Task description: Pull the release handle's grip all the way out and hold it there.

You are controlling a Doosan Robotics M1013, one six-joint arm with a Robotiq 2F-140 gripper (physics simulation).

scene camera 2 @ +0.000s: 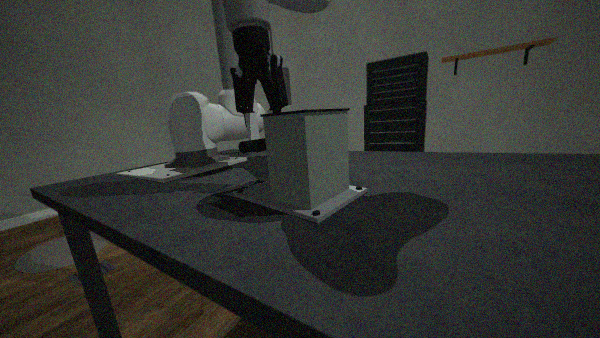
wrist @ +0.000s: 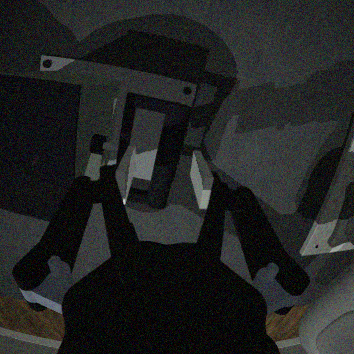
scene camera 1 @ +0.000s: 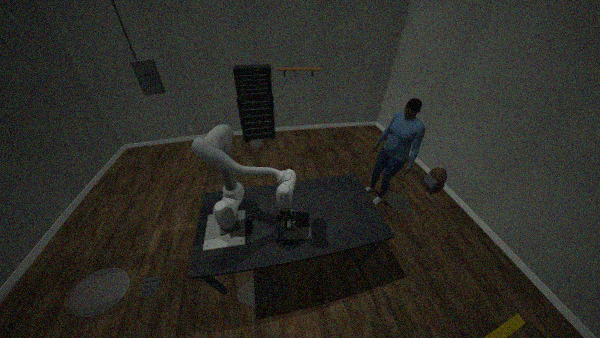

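The release unit is a pale box [scene camera 2: 327, 155] with a black top [wrist: 35, 150], on a light base plate [scene camera 2: 334, 204] [wrist: 150, 82]. Its handle has a black grip [scene camera 2: 252, 145] [wrist: 172, 145], which sticks out from the box's side facing the robot's base. In the wrist view the grip is part of a dark rectangular outline seen between the fingers. My gripper [scene camera 1: 289, 220] [scene camera 2: 261, 114] [wrist: 163, 160] points down, half open and empty, with its fingertips above the grip. One finger is close to the box's top edge. How far out the grip stands cannot be told.
The dark table [scene camera 1: 345, 215] [scene camera 2: 150, 215] carries the unit and the arm's pale mounting plate [scene camera 1: 215, 242] [scene camera 2: 150, 172] [wrist: 320, 240]. A person in blue [scene camera 1: 400, 137] stands beyond the table's right end. A black cabinet [scene camera 1: 255, 102] [scene camera 2: 396, 105] stands at the back wall.
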